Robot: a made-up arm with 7 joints. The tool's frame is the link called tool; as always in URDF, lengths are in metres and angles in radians.
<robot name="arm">
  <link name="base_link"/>
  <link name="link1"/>
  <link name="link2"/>
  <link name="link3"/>
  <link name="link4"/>
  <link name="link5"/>
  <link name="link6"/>
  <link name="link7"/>
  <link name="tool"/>
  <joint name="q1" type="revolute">
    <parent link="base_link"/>
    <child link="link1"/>
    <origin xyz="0 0 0.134" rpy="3.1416 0 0"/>
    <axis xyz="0 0 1"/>
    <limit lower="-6.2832" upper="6.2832" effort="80" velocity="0.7"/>
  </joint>
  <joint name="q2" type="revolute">
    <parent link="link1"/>
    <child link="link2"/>
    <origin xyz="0 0.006 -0.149" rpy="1.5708 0 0"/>
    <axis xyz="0 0 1"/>
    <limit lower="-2.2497" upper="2.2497" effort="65" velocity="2"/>
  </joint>
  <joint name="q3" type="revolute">
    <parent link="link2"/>
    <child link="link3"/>
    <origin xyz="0 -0.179 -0.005" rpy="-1.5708 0 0"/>
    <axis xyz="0 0 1"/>
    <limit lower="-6.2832" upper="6.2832" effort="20" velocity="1.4"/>
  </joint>
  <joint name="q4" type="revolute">
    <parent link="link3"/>
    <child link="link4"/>
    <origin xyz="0 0.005 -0.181" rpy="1.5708 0 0"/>
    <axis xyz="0 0 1"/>
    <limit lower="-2.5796" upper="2.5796" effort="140" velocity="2.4"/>
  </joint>
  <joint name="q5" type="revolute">
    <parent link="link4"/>
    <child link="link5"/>
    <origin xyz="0 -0.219 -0.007" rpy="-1.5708 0 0"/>
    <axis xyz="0 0 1"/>
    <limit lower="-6.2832" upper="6.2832" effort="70" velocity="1.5"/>
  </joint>
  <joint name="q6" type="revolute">
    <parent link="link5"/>
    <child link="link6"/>
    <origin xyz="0 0 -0.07" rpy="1.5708 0 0"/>
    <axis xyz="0 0 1"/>
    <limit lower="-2.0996" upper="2.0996" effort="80" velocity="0.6"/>
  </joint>
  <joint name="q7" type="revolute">
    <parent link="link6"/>
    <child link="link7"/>
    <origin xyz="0 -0.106 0" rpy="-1.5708 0 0"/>
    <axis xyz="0 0 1"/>
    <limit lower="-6.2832" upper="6.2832" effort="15" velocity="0.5"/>
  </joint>
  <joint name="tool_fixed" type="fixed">
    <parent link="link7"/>
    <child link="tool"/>
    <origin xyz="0 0 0" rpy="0 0 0"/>
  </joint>
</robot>
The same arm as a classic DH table. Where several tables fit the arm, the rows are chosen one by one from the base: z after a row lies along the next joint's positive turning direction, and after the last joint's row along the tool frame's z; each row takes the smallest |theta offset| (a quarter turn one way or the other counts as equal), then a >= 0, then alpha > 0; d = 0 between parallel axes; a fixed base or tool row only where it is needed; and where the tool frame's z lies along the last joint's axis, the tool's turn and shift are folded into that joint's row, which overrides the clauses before.
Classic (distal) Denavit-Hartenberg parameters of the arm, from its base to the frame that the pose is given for. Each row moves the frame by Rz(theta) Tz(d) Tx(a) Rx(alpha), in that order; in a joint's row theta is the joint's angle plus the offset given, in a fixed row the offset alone. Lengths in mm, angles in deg.
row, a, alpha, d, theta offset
base (fixed), 0, 180, 0, 0
q1, 0, 90, -283, 0
q2, 0, -90, -11, 0
q3, 0, 90, -360, 0
q4, 0, -90, -12, 0
q5, 0, 90, -289, 0
q6, 0, -90, 0, 0
q7, 0, 0, -106, 0
Joint limits (deg, base to tool): -360..360 -128.9..128.9 -360..360 -147.8..147.8 -360..360 -120.3..120.3 -360..360

